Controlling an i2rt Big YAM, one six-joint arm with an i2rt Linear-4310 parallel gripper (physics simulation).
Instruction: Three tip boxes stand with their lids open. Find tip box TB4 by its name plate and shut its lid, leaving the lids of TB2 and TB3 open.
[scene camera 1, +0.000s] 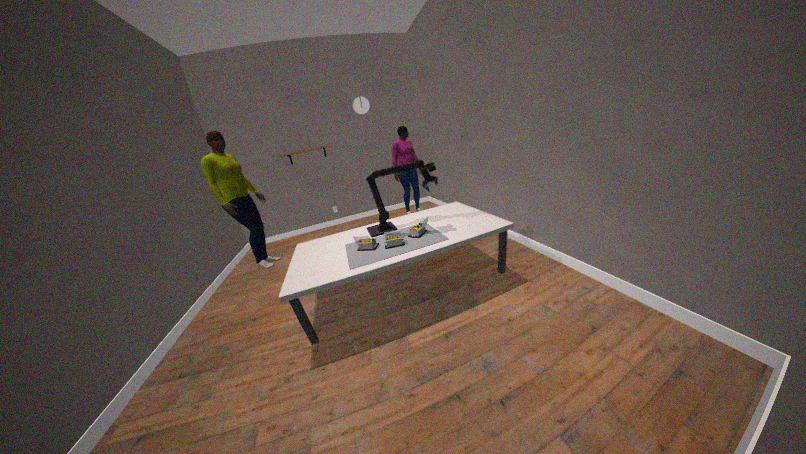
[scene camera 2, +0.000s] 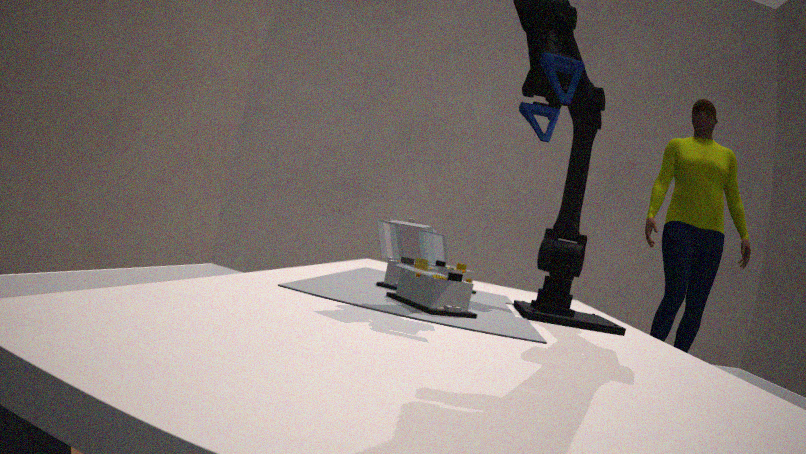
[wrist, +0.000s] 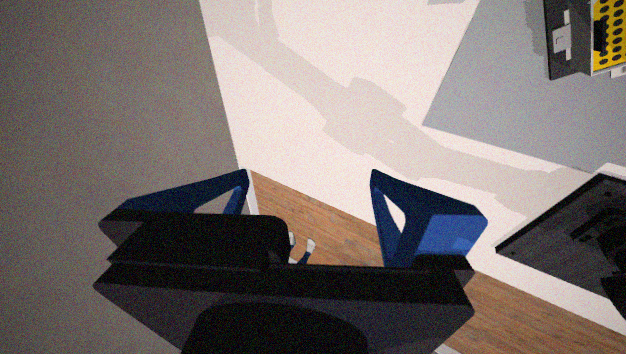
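Note:
Three tip boxes stand on the grey mat with clear lids raised: a left box, a middle box and a right box. In scene camera 2 a near box partly covers a box behind it. The wrist view cuts off one box at the upper right, with yellow rack and a pale plate at its side. No name plate is legible, so I cannot tell which box is TB4. My gripper is open and empty, high above the table and away from the boxes.
The grey mat lies on the white table. The arm's black base stands behind the mat. Two people stand beyond the table.

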